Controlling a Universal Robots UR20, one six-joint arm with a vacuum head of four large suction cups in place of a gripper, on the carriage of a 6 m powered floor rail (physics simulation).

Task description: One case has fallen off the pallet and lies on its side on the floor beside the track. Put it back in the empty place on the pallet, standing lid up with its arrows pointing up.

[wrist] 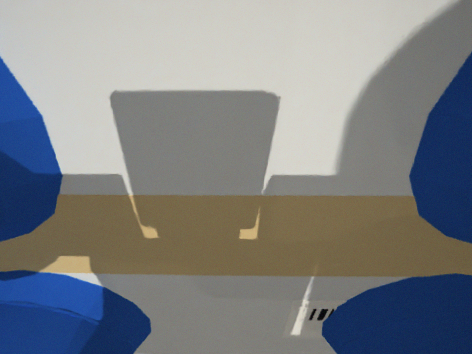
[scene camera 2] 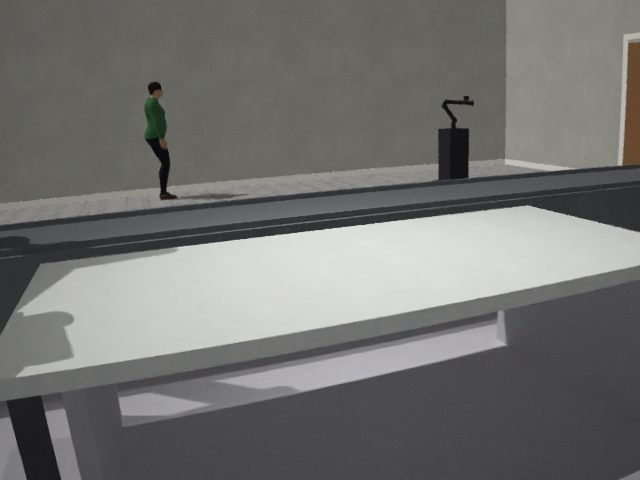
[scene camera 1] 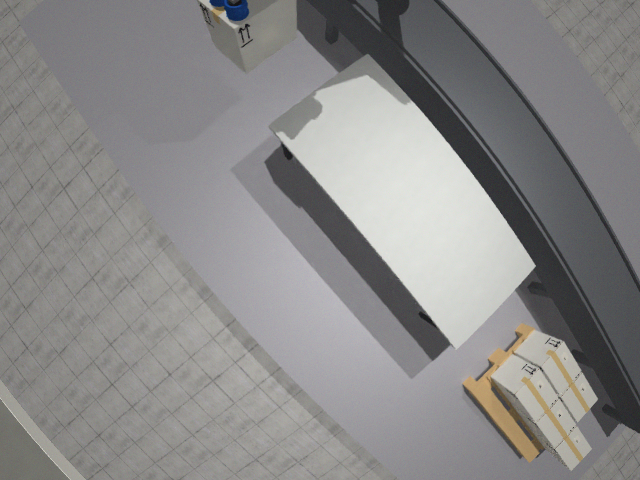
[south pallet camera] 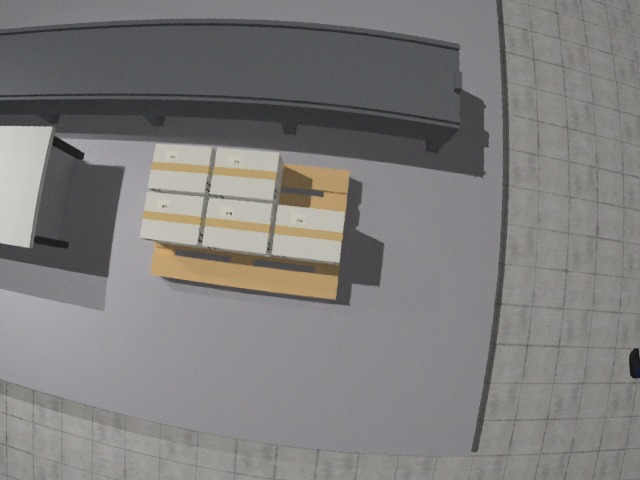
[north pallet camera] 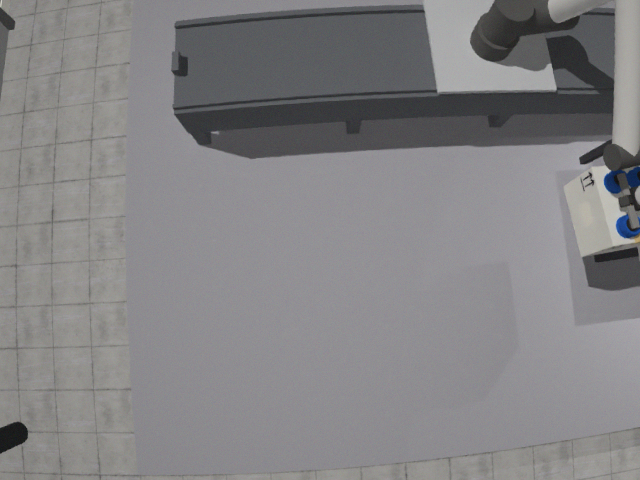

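Pixels of known places: end effector, tool point: [wrist: 235,222]; arm's base, origin of the base link: [north pallet camera: 490,42].
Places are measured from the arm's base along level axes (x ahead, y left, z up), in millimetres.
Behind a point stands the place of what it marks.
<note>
The case [scene camera 1: 268,43] {x 1058, y 505, z 215 mm} [north pallet camera: 589,222] {x 1103, y 227, z 267 mm} [wrist: 200,45] {x 1059, y 293, z 403 mm} hangs lid up under my gripper [north pallet camera: 631,202] {x 1047, y 371, z 383 mm}, tape and label on top. Its side arrows point up towards the lid in scene camera 1. The four blue cups are on the lid and hold it; the head is partly cut off in scene camera 1 and the north pallet camera. The case is raised, near the table's north end. The pallet [scene camera 1: 498,415] {x 1295, y 3719, z -425 mm} [south pallet camera: 232,276] {x 1287, y 3855, z -427 mm} carries several upright cases [scene camera 1: 540,384] {x 927, y 3434, z -139 mm} [south pallet camera: 237,227] {x 1013, y 3906, z -138 mm}. Its empty place is the corner on the rail side, at the right in the south pallet camera, where bare boards show.
A white table [scene camera 1: 403,196] {x 966, y 1580, z -40 mm} [scene camera 2: 310,279] {x 1006, y 1448, z -40 mm} [south pallet camera: 20,186] {x 914, y 2384, z -40 mm} stands between the held case and the pallet. The rail [scene camera 1: 506,118] [north pallet camera: 310,56] [south pallet camera: 232,67] runs alongside, with the arm's carriage [north pallet camera: 460,72] {x 187, y -211, z 1 mm} on it. Beyond the rail are a person [scene camera 2: 155,118] and a black pedestal [scene camera 2: 453,153] with a small arm.
</note>
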